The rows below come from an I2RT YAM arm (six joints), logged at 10 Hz.
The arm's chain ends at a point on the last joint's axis. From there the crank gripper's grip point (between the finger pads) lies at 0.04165 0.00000 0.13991 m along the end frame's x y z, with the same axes.
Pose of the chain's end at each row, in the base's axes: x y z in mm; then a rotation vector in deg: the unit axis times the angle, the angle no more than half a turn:
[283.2 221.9 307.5 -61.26 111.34 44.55]
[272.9 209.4 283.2 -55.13 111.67 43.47]
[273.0 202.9 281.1 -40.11 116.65 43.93]
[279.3 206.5 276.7 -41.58 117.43 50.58]
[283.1 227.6 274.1 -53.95 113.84 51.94]
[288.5 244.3 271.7 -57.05 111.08 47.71]
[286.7 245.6 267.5 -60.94 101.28 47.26]
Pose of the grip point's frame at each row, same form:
[315.0 315.5 200.1 -61.26 111.34 44.55]
[313.2 303.7 179.3 -55.13 111.67 43.47]
[322.5 296.2 180.4 -40.11 116.65 43.93]
[316.5 307.6 178.2 -41.58 117.43 50.58]
[308.7 329.9 173.1 -53.95 113.84 51.94]
[320.6 343.4 169.5 -57.05 111.08 47.71]
[325.4 352.1 175.4 -60.94 101.28 47.26]

